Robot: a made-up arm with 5 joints.
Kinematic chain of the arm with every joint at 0, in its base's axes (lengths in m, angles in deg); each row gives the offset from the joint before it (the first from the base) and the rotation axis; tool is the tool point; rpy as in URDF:
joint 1: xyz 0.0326 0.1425 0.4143 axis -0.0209 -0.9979 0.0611
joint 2: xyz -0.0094 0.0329 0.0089 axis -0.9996 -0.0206 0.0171
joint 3: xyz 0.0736 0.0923 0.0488 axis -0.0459 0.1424 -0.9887
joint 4: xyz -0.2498 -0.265 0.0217 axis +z
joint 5: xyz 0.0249 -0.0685 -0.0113 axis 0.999 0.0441 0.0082
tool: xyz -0.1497 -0.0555 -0.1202 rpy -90 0 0
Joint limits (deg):
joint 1: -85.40..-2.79
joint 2: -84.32..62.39
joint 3: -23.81..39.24
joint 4: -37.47..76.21
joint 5: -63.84..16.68
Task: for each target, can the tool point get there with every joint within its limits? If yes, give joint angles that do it. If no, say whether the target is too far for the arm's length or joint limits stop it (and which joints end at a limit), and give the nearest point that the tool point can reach.
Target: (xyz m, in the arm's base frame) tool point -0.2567 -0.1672 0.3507
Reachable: yes | joints -11.83 -16.78 0.05 13.74 -27.78
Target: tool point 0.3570 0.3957 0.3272
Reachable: no: joint limits stop it (at a limit: joint 2, joint 3, joint 4, joint 5) | nearest point 0.3834 0.0323 0.3418 | short by 0.365 m
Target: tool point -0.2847 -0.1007 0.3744
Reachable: yes | joints -32.08 -25.80 -2.59 20.62 -2.14
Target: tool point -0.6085 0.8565 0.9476
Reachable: no: too far | nearest point -0.3594 0.3405 0.7506 | short by 0.606 m
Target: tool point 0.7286 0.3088 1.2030
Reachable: no: too far | nearest point 0.2678 0.0992 0.8521 | short by 0.616 m
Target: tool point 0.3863 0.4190 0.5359
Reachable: no: joint limits stop it (at a limit: joint 1, joint 2, joint 4, joint 5) | nearest point 0.2727 0.1068 0.6490 | short by 0.351 m
